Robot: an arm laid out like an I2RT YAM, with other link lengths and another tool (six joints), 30 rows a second.
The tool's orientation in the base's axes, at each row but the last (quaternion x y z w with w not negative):
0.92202 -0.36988 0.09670 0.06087
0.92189 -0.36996 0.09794 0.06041
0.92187 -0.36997 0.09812 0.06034
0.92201 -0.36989 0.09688 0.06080
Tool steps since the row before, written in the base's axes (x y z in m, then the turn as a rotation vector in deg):
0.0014 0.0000 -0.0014 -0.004 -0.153 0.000
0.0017 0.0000 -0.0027 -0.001 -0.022 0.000
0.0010 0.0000 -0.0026 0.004 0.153 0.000
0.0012 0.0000 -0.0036 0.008 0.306 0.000
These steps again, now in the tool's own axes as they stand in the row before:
0.0007 -0.0010 0.0016 0.100 0.113 0.028
0.0006 -0.0013 0.0029 0.014 0.017 0.004
0.0001 -0.0008 0.0027 -0.100 -0.113 -0.028
0.0000 -0.0010 0.0037 -0.199 -0.226 -0.055

